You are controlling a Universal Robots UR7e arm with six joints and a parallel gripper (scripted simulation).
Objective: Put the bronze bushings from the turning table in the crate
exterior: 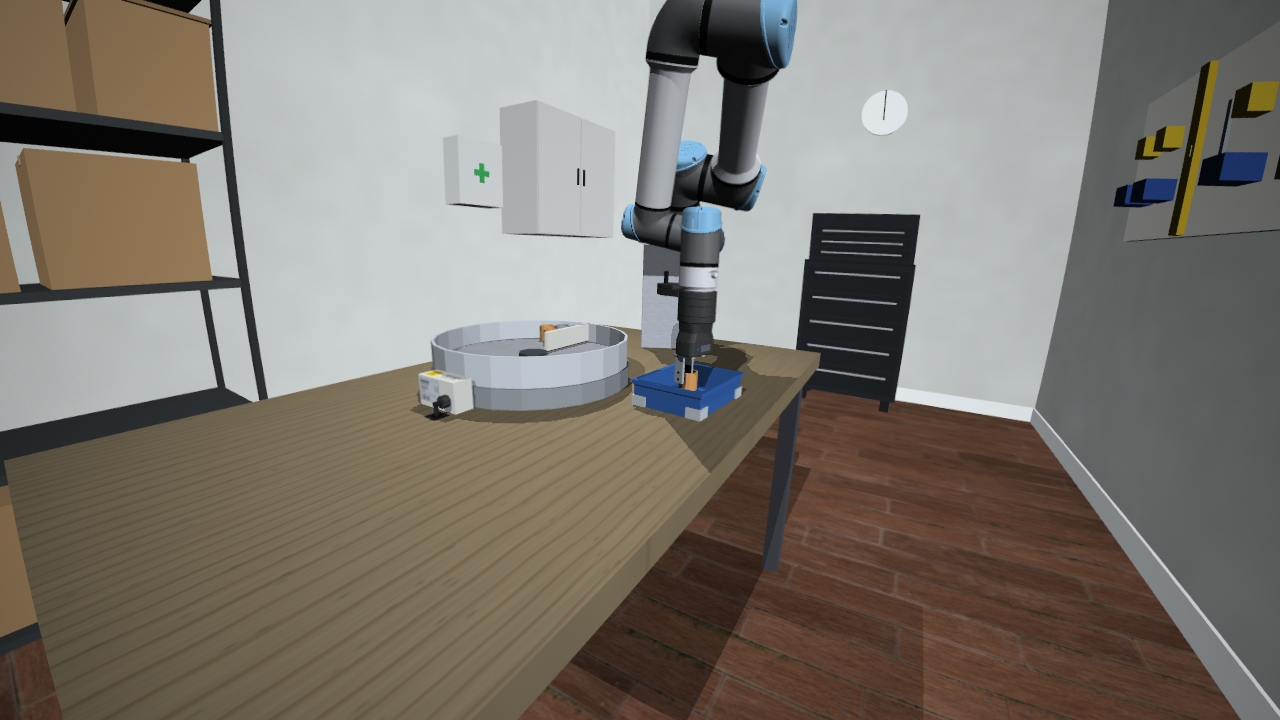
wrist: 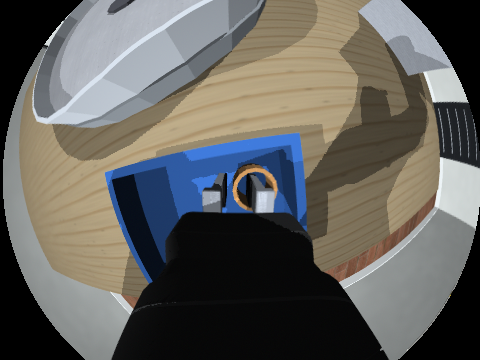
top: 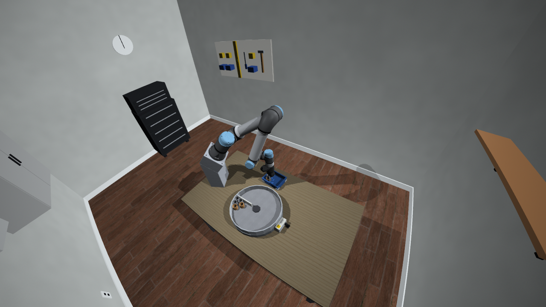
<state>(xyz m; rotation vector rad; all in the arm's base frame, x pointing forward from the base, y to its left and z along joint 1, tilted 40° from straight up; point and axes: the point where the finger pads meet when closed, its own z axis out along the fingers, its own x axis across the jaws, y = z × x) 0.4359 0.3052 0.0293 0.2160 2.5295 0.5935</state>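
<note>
Right now my hand is 30 mm short of the blue crate, 40 mm to the right of it and 20 mm above it. Also, from my hand: round grey turning table: 170 mm ahead, 290 mm to the right, 10 mm above.
</note>
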